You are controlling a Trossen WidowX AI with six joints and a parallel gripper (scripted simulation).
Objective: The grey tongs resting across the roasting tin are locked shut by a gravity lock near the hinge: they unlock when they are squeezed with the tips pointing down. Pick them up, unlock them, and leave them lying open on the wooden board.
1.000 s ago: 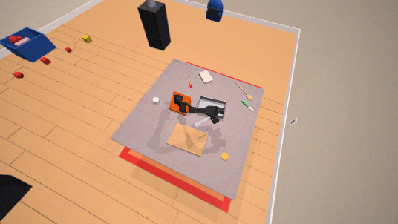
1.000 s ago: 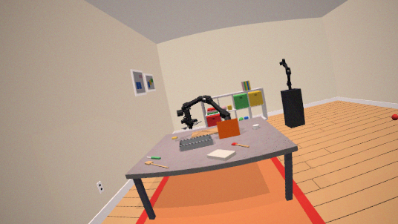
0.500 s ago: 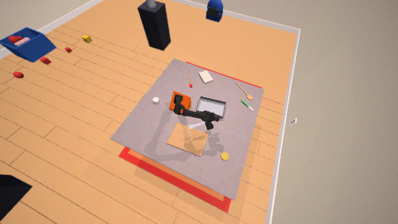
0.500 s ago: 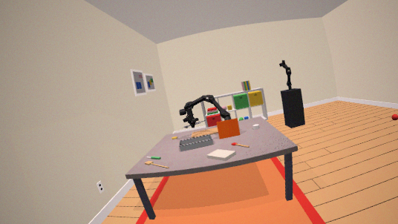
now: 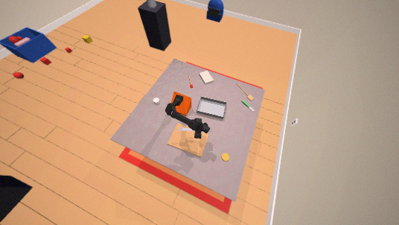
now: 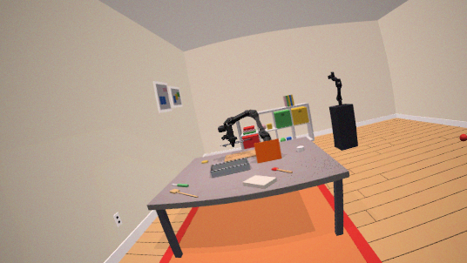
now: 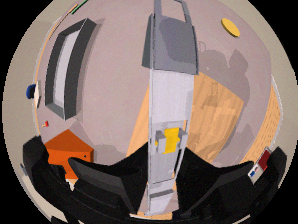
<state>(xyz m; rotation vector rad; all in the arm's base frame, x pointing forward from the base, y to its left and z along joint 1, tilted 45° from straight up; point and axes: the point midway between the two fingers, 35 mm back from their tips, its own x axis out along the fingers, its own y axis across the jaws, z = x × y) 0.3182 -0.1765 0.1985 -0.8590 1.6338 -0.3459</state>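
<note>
Now: gripper tip 70 mm past the wooden board, 70 mm to the left of it and 110 mm above it. From my gripper tip the other things lie so: yellow disc 330 mm ahead, 100 mm to the right, 110 mm below; yellow lock piece 20 mm ahead, 10 mm to the left, 40 mm above; grey roasting tin 20 mm ahead, 360 mm to the left, 90 mm below.
</note>
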